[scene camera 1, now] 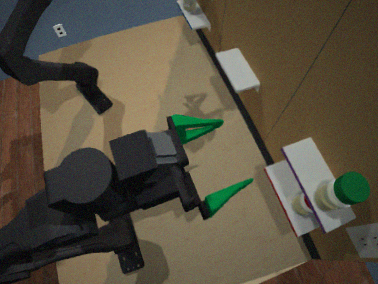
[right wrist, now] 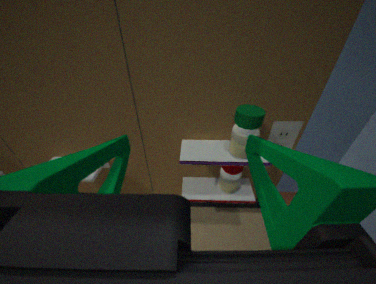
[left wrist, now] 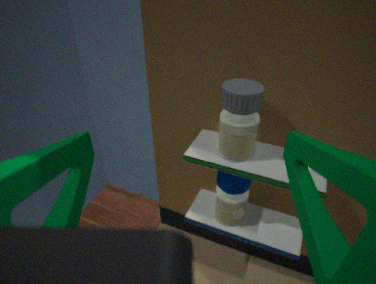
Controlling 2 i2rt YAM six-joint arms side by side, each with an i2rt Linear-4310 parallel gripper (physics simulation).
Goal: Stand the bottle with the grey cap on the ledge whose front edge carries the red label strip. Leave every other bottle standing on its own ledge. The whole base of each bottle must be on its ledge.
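Places are measured from the left arm's base along level axes (x up, y left, z back), in centimetres.
Pixels of known places: left gripper, between the fingertips: (left wrist: 188, 142); right gripper, between the fingertips: (scene camera 1: 236, 149) (right wrist: 187, 141); left arm's base, origin of its link: (scene camera 1: 93, 95); right arm's base, origin of its link: (scene camera 1: 125, 238).
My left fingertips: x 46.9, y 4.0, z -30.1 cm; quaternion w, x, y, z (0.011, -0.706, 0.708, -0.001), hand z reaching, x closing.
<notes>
Ahead of a thing's pixels: the offset from my left fingertips to its top centre. "pt": to the spot under its first point.
The grey-capped bottle @(dy -6.7, dx -6.5, dz -22.1 cm) (left wrist: 239, 135) stands upright on the ledge with the green strip @(pt dy -12.4, dx -16.9, dz -19.5 cm) (left wrist: 277, 162) in the left wrist view. The ledge with the red label strip @(dy -83.0, dx -30.9, dz +10.6 cm) (scene camera 1: 282, 187) (right wrist: 200, 189) is below the purple-strip ledge @(dy -83.0, dx -16.9, dz +10.6 cm) (scene camera 1: 305, 160) (right wrist: 202, 151). A red-capped bottle @(dy -86.1, dx -20.4, dz +11.2 cm) (scene camera 1: 302, 206) (right wrist: 230, 182) stands toward the right of the red-strip ledge, its left part bare. My left gripper (left wrist: 188, 142) is open and empty, back from the grey-capped bottle. My right gripper (scene camera 1: 237, 151) (right wrist: 187, 141) is open and empty, short of the red-strip and purple-strip ledges.
A green-capped bottle @(dy -86.3, dx -6.5, dz +12.7 cm) (scene camera 1: 351, 188) (right wrist: 245, 140) stands on the purple-strip ledge, above the red-strip ledge. A blue-capped bottle @(dy -6.9, dx -20.4, dz -21.8 cm) (left wrist: 231, 207) stands on the blue-strip ledge @(dy -9.5, dx -30.9, dz -21.0 cm) (left wrist: 275, 230), under the green-strip ledge. Another white ledge @(dy -46.3, dx -23.9, dz -5.2 cm) (scene camera 1: 237, 70) is on the wall. An outlet plate @(pt dy -98.9, dx -14.0, dz +13.0 cm) (right wrist: 286, 131) is at the right.
</notes>
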